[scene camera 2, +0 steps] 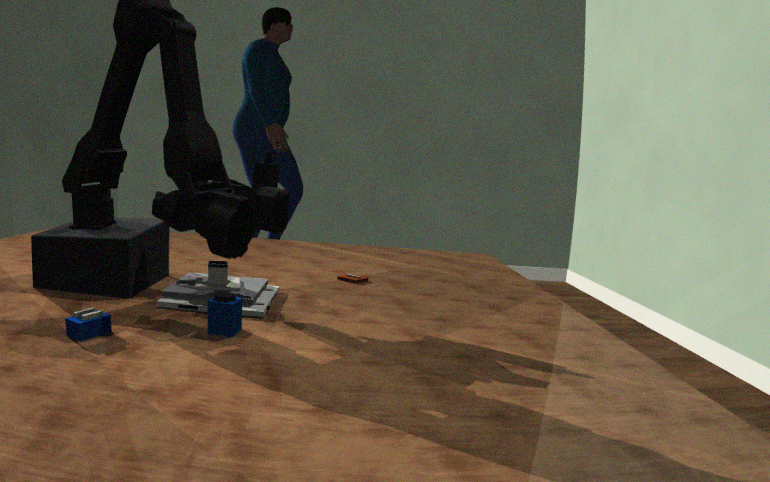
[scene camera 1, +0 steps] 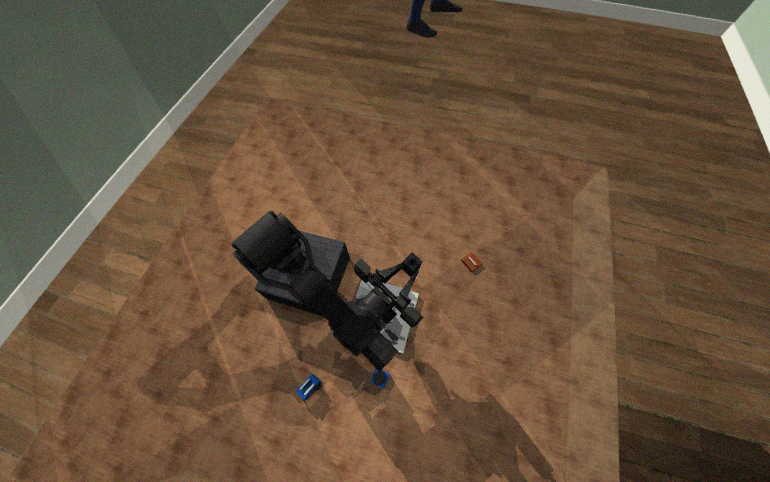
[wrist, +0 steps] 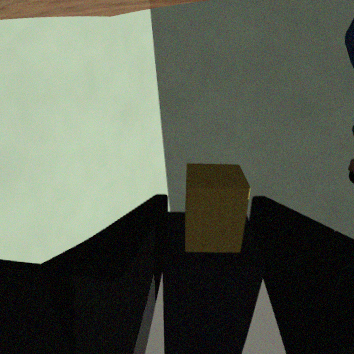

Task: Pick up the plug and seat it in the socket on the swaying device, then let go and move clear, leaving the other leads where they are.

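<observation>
My gripper (scene camera 1: pixel 410 267) (wrist: pixel 209 207) is shut on the plug (wrist: pixel 215 217), whose yellow-brown block end stands between the dark fingertips in the wrist view. The fingers point sideways above the table; in scene camera 2 the arm's wrist hides them. A grey-white layered device (scene camera 1: pixel 402 344) (scene camera 2: pixel 258 310) lies under the arm's wrist, with an upright pale block (scene camera 2: pixel 217 274) with a dark top. The plug is apart from this block. The socket opening cannot be made out. The arm hides much of the device in scene camera 1.
A blue box (scene camera 1: pixel 380 379) (scene camera 2: pixel 224 317) with a dark round top stands beside the device. A low blue block (scene camera 1: pixel 308 387) (scene camera 2: pixel 88 326) with pale bars lies left of it. A flat orange-red piece (scene camera 1: pixel 471 262) (scene camera 2: pixel 352 278) lies right of the device. A person (scene camera 2: pixel 267 96) stands beyond the table.
</observation>
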